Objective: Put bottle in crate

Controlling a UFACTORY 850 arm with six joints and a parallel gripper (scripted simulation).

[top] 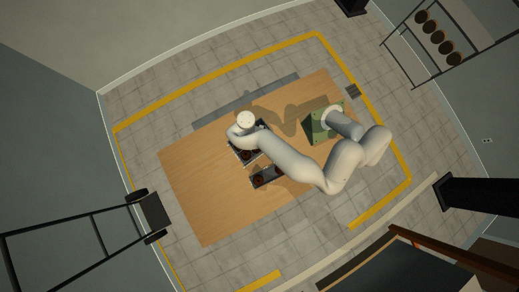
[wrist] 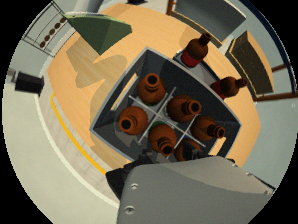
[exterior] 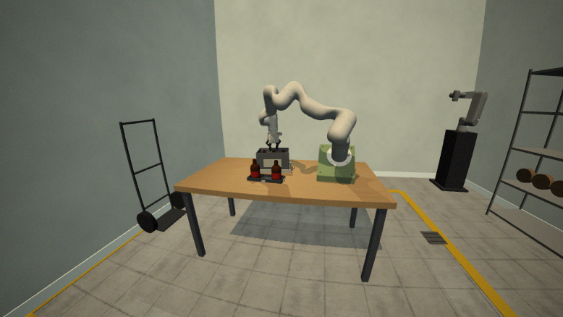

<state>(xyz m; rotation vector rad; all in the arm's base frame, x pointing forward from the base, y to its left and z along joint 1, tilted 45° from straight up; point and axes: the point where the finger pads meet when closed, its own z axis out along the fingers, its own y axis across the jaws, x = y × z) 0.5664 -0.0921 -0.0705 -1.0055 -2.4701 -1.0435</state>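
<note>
Right now my hand is 1 cm past the grey crate, 4 cm to the right of it and 9 cm above it. Also, from my hand: dark tray (2 cm behind, 29 cm to the left, 17 cm below).
</note>
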